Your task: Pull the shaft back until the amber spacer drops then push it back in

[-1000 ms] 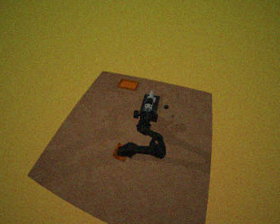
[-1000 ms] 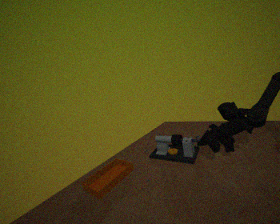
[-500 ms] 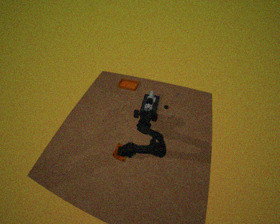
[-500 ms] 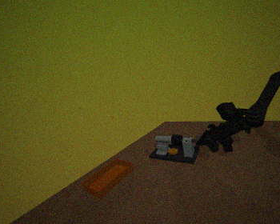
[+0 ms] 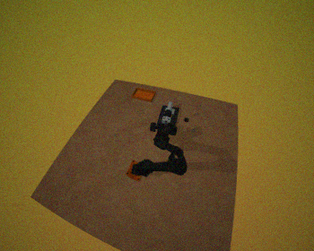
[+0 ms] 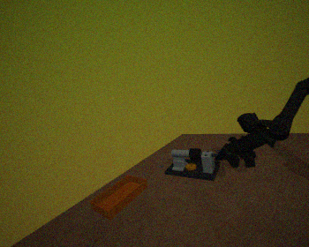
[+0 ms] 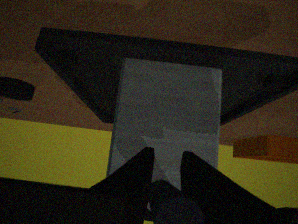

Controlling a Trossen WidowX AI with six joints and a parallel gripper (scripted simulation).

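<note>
The amber spacer is 12 cm ahead of my gripper tip, 1 cm to the right of it and 5 cm below it. From my gripper tip the other things lie so: orange tray: 34 cm ahead, 26 cm to the left, 5 cm below; then dark disc: 11 cm ahead, 16 cm to the right, 5 cm below.
</note>
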